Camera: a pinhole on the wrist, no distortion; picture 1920 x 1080 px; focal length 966.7 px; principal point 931.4 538.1 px. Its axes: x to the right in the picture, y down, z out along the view. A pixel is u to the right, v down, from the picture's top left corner.
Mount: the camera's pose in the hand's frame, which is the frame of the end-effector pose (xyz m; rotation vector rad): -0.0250 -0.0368 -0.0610 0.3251 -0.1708 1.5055
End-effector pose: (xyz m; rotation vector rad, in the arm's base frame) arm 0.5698 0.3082 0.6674 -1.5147 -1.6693 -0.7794
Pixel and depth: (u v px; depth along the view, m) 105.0 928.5 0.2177
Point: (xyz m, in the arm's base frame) 0.2845 0.2981 0.5385
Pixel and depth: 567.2 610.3 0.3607
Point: 0.2652 0.4597 0.5245
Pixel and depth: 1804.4 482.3 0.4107
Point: 0.6980 0.7275 0.4708
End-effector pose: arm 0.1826 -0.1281 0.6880 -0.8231 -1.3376 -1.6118
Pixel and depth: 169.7 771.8 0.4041
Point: -0.2036 0.1455 0.4523
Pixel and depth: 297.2 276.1 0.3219
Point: -0.1659 0.0393 0.6517
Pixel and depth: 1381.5 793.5 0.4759
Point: 0.2295 0.3494 0.7138
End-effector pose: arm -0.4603 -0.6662 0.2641 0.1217 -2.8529 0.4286
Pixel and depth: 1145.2 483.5 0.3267
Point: -0.5413 -0.8159 0.0432
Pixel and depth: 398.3 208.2 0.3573
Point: -0.5790 -1.0562 0.2012
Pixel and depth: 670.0 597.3 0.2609
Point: -0.4559 -0.8913 0.1569
